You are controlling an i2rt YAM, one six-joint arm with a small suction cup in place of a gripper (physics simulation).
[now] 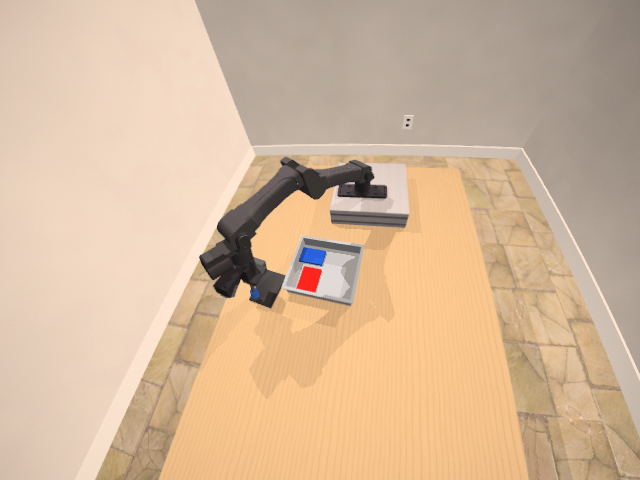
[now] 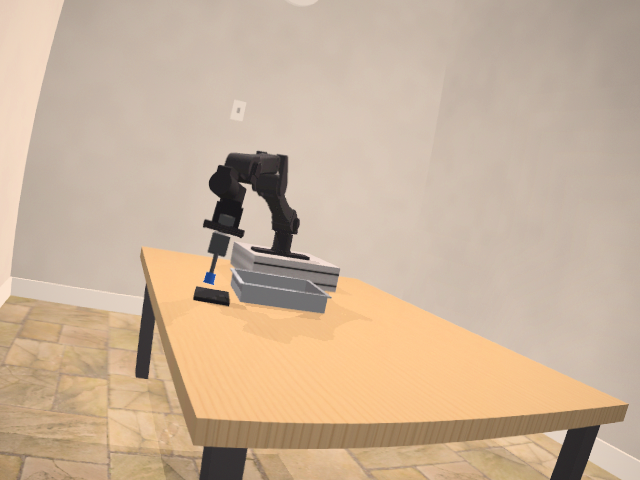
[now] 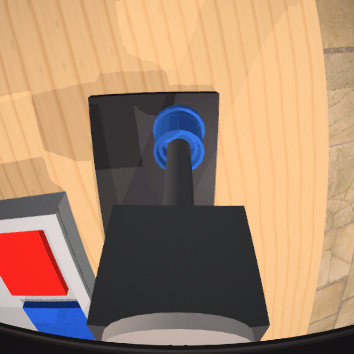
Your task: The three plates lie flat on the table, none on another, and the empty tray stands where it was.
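Where they show: hand at its tool point: (image 1: 254, 294) (image 2: 208, 283) (image 3: 178, 127); arm's base at its link origin: (image 1: 362, 191) (image 2: 280, 254).
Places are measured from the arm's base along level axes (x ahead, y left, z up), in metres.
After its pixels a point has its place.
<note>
A black plate (image 1: 272, 286) {x 0.423, y -0.291, z -0.075 m} (image 2: 210, 295) {x 0.450, y -0.316, z -0.076 m} (image 3: 116, 140) {x 0.466, y -0.288, z -0.075 m} lies flat on the wooden table (image 1: 361, 387) {x 0.688, y 0.049, z -0.086 m} (image 2: 335, 371) {x 0.910, y -0.174, z -0.085 m} (image 3: 267, 105) {x 0.465, y -0.403, z -0.085 m}, just left of the grey tray (image 1: 323, 241) {x 0.235, y -0.129, z -0.039 m} (image 2: 279, 298) {x 0.443, y -0.133, z -0.061 m} (image 3: 68, 225) {x 0.410, y -0.231, z -0.069 m}. My blue suction cup (image 1: 254, 293) (image 2: 209, 278) (image 3: 179, 135) hangs a little above the black plate, apart from it and holding nothing. A red plate (image 1: 309, 278) {x 0.377, y -0.161, z -0.073 m} (image 3: 28, 261) {x 0.378, y -0.172, z -0.073 m} and a blue plate (image 1: 312, 255) {x 0.281, y -0.168, z -0.072 m} (image 3: 56, 317) {x 0.296, y -0.161, z -0.072 m} lie side by side inside the tray, the blue one farther back.
The arm stands on a grey base block (image 1: 392, 201) {x 0.048, y 0.121, z 0.000 m} (image 2: 310, 269) {x 0.110, y 0.076, z -0.020 m} behind the tray. The black plate lies near the table's left edge, with tiled floor (image 3: 338, 158) beyond it.
</note>
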